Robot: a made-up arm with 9 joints. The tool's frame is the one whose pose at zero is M. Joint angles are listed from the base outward.
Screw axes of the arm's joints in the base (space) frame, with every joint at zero. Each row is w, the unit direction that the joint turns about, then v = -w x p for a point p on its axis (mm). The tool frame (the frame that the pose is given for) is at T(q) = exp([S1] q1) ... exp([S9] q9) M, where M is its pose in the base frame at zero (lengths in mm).
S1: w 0 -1 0 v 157.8 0 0
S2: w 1 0 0 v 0 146.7 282.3
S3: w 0 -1 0 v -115.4 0 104
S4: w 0 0 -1 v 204.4 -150.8 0
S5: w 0 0 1 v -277.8 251.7 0
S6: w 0 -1 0 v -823.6 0 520.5
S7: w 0 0 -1 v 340.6 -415.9 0
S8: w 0 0 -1 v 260.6 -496.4 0
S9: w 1 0 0 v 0 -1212 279.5
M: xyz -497.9 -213 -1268.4 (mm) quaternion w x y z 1 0 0 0
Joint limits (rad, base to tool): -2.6..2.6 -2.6..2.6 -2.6..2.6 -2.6..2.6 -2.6..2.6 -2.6..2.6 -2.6..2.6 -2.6..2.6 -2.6..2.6
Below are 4 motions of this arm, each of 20 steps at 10 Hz.
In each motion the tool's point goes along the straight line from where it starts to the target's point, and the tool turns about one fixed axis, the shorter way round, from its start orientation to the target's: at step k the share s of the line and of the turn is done. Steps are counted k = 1, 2, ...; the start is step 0. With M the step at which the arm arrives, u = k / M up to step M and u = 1 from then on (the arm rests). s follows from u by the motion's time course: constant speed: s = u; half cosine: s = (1 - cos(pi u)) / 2; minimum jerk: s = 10 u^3 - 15 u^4 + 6 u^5.
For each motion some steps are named. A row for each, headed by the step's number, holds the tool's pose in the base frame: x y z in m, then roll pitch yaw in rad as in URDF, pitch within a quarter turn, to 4 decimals.
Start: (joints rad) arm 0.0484 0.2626 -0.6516 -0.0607 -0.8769 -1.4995 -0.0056 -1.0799 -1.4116
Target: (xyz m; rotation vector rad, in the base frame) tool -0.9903 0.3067 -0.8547 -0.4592 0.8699 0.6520
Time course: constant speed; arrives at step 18
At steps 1, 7, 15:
1: -1.0929 0.3493 -0.3074 0.7904 0.6510 1.2064
7: -1.0567 0.3343 -0.5006 0.5126 0.7988 1.0696
15: -1.0084 0.3142 -0.7581 0.0269 0.9315 0.7610

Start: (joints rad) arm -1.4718 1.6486 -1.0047 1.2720 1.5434 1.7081 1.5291 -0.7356 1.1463
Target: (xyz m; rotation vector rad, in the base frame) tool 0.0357 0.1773 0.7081 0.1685 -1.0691 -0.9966
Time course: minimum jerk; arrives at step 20
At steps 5, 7, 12, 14, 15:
5: 0.1761 0.1060 0.7163 0.7280 0.6667 -2.5889
7: 0.1554 0.1164 0.7151 0.8611 0.4851 -2.3732
12: 0.0854 0.1520 0.7110 0.9902 -0.2208 -1.8498
14: 0.0612 0.1643 0.7096 0.9454 -0.4669 -1.6669
15: 0.0519 0.1691 0.7090 0.9125 -0.5590 -1.5864

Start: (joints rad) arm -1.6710 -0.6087 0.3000 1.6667 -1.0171 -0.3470 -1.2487 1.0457 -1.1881
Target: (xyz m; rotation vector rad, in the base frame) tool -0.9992 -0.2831 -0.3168 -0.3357 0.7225 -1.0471
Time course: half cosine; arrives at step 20
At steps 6, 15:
6: -1.3279 -0.5418 -0.1650 -1.7870 -0.4162 -1.6793
15: -1.0598 -0.3308 -0.2888 -0.9125 0.2872 -1.3923

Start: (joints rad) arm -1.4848 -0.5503 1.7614 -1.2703 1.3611 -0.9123 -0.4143 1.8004 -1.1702
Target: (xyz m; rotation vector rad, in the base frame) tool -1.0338 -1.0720 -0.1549 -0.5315 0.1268 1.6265
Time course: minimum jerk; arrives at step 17
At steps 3, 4, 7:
3: 0.5853 -0.3434 -0.5006 -2.2509 0.0871 1.6824
4: 0.5056 -0.3793 -0.4836 -2.1543 0.0950 1.6640
7: 0.0844 -0.5688 -0.3936 -1.6449 0.1634 1.5840

